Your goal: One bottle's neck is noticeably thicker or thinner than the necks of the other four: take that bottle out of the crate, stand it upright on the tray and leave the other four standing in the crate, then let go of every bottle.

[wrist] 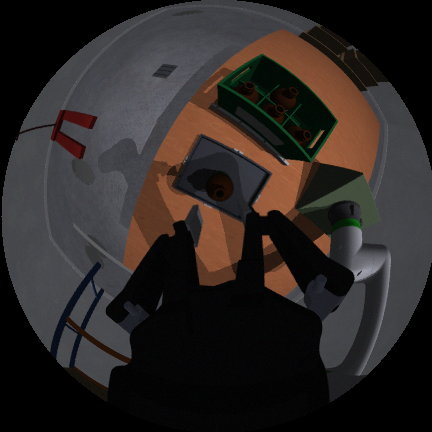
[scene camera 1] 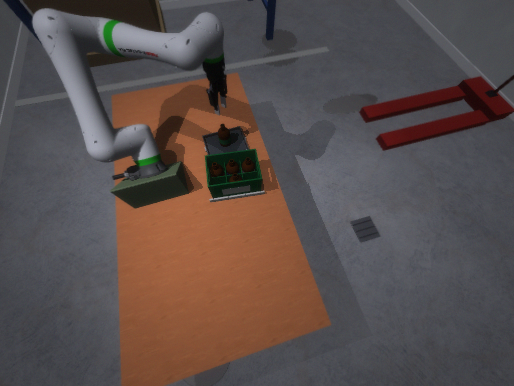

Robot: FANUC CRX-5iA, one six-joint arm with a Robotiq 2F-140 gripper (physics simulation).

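Seen in the pictures: gripper, fingertip midpoint: (wrist: pixel 218 208) (scene camera 1: pixel 220 110); arm's base, origin of the base link: (wrist: pixel 344 212) (scene camera 1: pixel 153 173).
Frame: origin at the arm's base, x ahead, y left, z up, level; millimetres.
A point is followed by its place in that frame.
Observation:
A brown bottle (scene camera 1: pixel 224 135) {z -17, x 419, y 146 mm} (wrist: pixel 219 187) {z 33, x 427, y 167 mm} stands upright on the dark tray (scene camera 1: pixel 212 145) {z -121, x 336, y 177 mm} (wrist: pixel 256 188) {z -121, x 304, y 134 mm}. The green crate (scene camera 1: pixel 215 190) {z -5, x 287, y -192 mm} (wrist: pixel 325 131) {z 34, x 273, y -123 mm} stands beside the tray and holds the other brown bottles, several of them upright: one (scene camera 1: pixel 248 165) {z 0, x 493, y -101 mm}, one (scene camera 1: pixel 232 166) {z 8, x 407, y -86 mm}, one (scene camera 1: pixel 216 170) {z 0, x 319, y -81 mm}, and one (scene camera 1: pixel 235 178) {z 22, x 402, y -169 mm} partly hidden by the crate wall. Their necks also show in the wrist view. My gripper (scene camera 1: pixel 220 109) {z 152, x 427, y 172 mm} (wrist: pixel 218 208) {z 152, x 427, y 172 mm} is open and empty. It hangs above the bottle on the tray, clear of it, with a gap between its fingertips.
The arm's green base block (scene camera 1: pixel 155 189) {z 16, x 2, y -108 mm} (wrist: pixel 357 195) {z 62, x 59, y -62 mm} stands on the orange table (scene camera 1: pixel 200 280) {z -126, x 102, y -581 mm} (wrist: pixel 175 135) {z -126, x 622, y 108 mm}, to the left of the crate in the scene view. A metal strip (scene camera 1: pixel 237 196) {z -99, x 392, y -218 mm} (wrist: pixel 250 134) {z -117, x 415, y -9 mm} runs along the crate's side. A red pallet jack (scene camera 1: pixel 430 132) (wrist: pixel 75 118) stands on the floor.

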